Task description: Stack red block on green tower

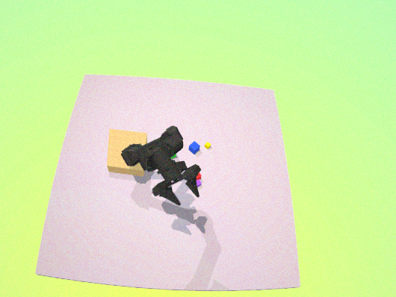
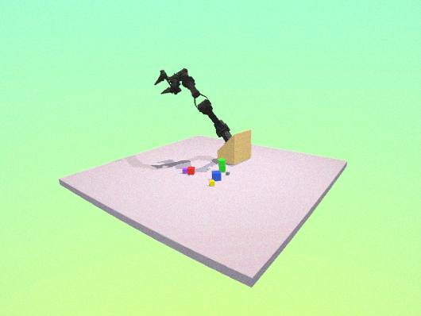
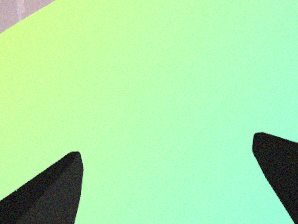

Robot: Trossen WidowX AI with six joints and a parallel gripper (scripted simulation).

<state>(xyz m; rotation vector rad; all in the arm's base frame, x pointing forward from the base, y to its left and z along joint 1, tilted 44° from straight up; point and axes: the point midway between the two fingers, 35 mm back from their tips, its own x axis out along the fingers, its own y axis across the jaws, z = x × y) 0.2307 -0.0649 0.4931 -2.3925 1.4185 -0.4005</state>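
My gripper tip is 450 mm above the red block, 320 mm to the right of it and 110 mm short of it. The rest, counted from my gripper tip: purple block (450 mm below, 280 mm to the left, 110 mm ahead); then white cube (460 mm below, 370 mm to the left); then blue block (490 mm to the left, 440 mm below, 110 mm ahead).
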